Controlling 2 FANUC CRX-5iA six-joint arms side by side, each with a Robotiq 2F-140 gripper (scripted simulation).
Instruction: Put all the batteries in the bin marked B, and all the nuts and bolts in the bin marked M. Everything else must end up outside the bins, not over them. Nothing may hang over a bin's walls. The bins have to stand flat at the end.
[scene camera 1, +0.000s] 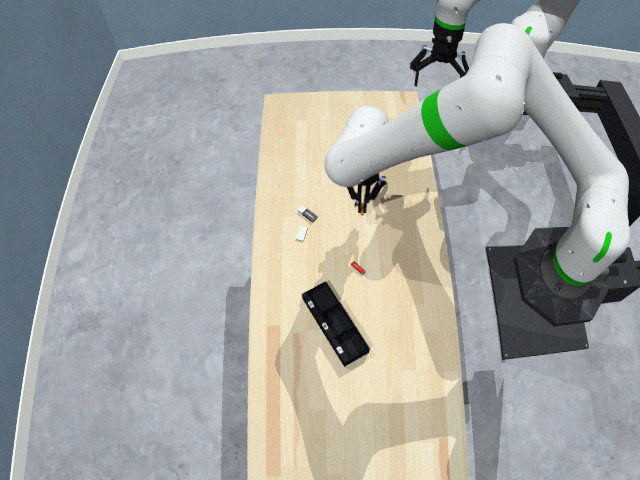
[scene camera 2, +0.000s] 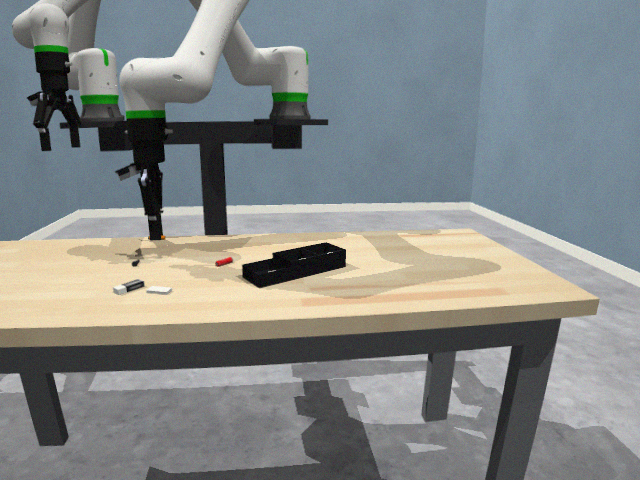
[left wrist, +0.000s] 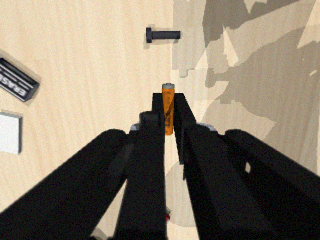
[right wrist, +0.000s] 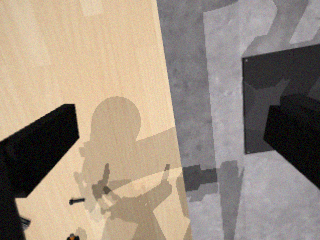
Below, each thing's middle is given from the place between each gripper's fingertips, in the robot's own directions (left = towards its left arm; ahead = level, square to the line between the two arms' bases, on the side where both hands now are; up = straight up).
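The black three-part bin block (scene camera 2: 287, 265) is 360 mm to the left of my left hand (scene camera 2: 156, 238), and it is also 80 mm ahead of that hand and 80 mm below it. My right hand (scene camera 2: 62, 149), meanwhile, is 33 cm short of the block, 71 cm to the right of it and 28 cm above it.
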